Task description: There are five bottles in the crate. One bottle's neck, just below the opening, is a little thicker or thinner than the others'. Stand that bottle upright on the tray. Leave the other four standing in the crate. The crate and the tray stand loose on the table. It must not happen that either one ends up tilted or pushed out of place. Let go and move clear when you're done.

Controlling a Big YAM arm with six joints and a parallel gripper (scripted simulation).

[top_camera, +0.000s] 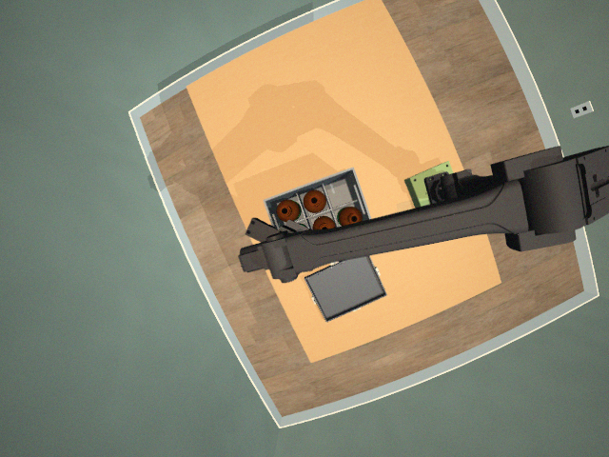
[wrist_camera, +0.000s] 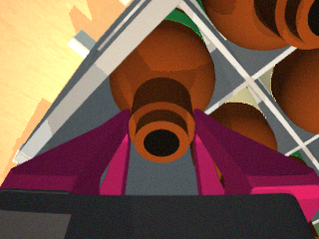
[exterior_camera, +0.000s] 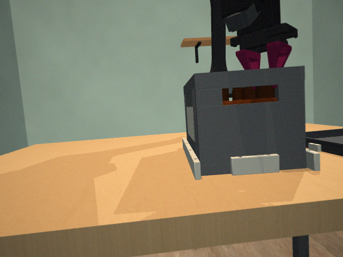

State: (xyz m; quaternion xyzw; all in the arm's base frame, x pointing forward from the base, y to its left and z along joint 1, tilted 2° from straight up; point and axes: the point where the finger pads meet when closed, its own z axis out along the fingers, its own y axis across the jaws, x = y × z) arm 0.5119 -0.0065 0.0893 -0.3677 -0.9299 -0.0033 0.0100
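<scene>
The dark grey crate lies 90 mm behind my hand, 50 mm to the right of it and 70 mm below it. From my hand the other things lie so: grey tray: 100 mm behind, 240 mm to the left, 140 mm below.
</scene>
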